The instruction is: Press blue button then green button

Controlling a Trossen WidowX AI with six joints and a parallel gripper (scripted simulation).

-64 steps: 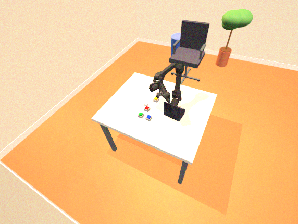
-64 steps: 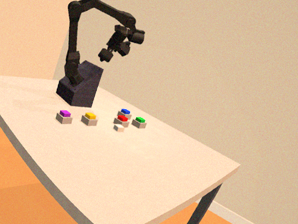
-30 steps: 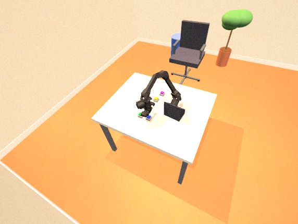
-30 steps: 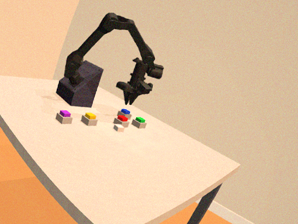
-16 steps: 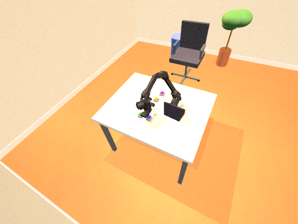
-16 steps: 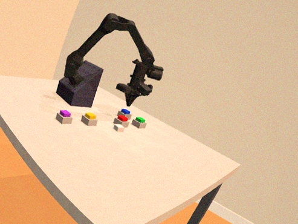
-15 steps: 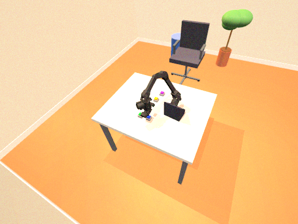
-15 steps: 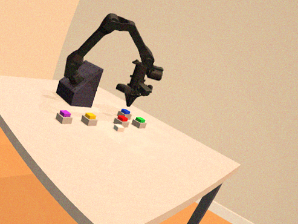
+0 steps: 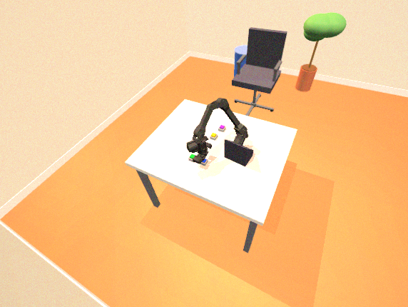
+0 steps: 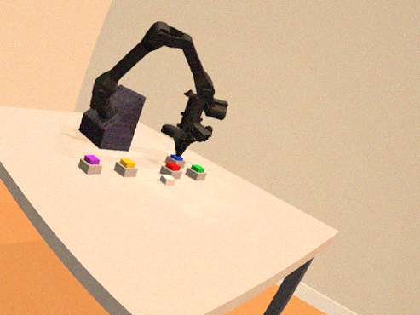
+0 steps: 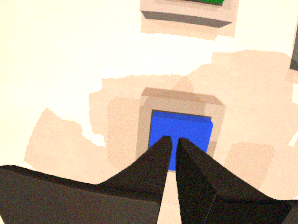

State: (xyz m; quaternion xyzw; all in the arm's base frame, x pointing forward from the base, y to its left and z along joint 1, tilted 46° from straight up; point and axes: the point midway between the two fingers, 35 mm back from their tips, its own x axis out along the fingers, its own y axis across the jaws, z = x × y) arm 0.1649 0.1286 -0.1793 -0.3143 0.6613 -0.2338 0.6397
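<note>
Now: the blue button 1 cm below my gripper tip. Also, from my gripper tip: green button 9 cm ahead, 1 cm to the left; then red button 9 cm to the right, 9 cm ahead; then small white block 15 cm to the right, 14 cm ahead, 2 cm below.
</note>
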